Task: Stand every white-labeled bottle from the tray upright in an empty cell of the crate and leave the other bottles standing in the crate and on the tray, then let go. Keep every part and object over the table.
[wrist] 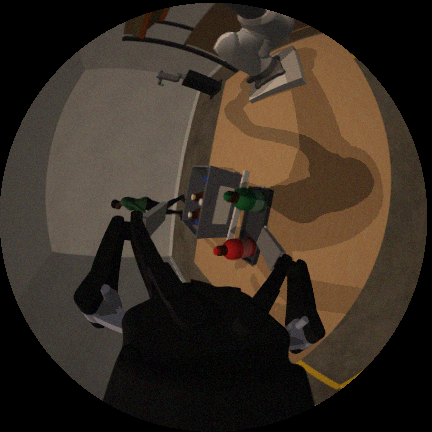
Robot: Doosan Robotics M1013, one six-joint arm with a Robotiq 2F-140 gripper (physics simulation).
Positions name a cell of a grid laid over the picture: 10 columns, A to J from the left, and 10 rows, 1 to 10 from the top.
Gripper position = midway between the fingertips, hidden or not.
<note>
In view: my gripper (E6), a green bottle (F5) and a red bottle (F6).
</note>
